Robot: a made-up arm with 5 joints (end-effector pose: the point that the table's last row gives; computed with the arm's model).
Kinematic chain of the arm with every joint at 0, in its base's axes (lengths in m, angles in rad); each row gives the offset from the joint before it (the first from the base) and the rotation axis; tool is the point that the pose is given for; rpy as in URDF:
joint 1: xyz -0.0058 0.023 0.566 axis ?
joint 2: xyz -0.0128 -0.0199 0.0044 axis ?
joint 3: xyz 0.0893 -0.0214 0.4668 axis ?
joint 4: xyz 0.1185 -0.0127 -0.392 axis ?
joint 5: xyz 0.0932 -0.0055 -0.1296 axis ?
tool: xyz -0.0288 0.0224 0.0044 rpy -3.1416 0 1.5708
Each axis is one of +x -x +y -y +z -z.
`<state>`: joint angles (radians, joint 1 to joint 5).
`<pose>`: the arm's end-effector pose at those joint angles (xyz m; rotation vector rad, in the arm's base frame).
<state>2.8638 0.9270 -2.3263 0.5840 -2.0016</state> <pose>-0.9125 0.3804 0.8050 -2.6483 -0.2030 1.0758</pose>
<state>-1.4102 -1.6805 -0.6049 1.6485 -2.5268</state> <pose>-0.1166 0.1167 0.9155 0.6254 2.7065 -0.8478</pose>
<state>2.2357 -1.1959 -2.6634 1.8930 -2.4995</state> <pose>0.4917 -0.4582 1.1849 -1.2540 -0.0143 1.1446</pose>
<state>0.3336 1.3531 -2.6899 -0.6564 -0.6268</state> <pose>0.9222 0.2830 0.7115 0.3673 1.1658 1.1265</pose>
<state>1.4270 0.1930 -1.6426 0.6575 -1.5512</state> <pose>0.1824 0.7094 1.0437 -1.5932 1.8774 0.6815</pose>
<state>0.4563 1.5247 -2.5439 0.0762 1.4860</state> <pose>0.9238 0.4471 0.4162 -2.5618 -0.7105 -1.3322</pose>
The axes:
joint 1: +z
joint 2: +y
joint 3: +y
joint 4: +y
joint 5: -z

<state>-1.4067 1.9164 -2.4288 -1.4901 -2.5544</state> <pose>0.0258 -0.7436 0.1922 0.2992 1.3933 -2.0703</pose>
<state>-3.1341 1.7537 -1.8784 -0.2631 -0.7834</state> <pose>-0.7027 0.0817 -0.0709 2.7234 -1.1193 -0.5331</pose>
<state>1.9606 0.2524 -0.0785 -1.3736 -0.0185</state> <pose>-0.1150 0.3879 0.6078 0.4935 -2.3835 -1.6361</pose>
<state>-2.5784 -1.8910 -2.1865 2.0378 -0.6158</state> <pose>0.6261 0.4904 0.7525 1.1970 -0.2375 -1.4410</pose>
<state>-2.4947 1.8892 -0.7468 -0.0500 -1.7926</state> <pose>-0.0774 0.0849 -0.0578 -2.2787 -1.0571 -1.4927</pose>
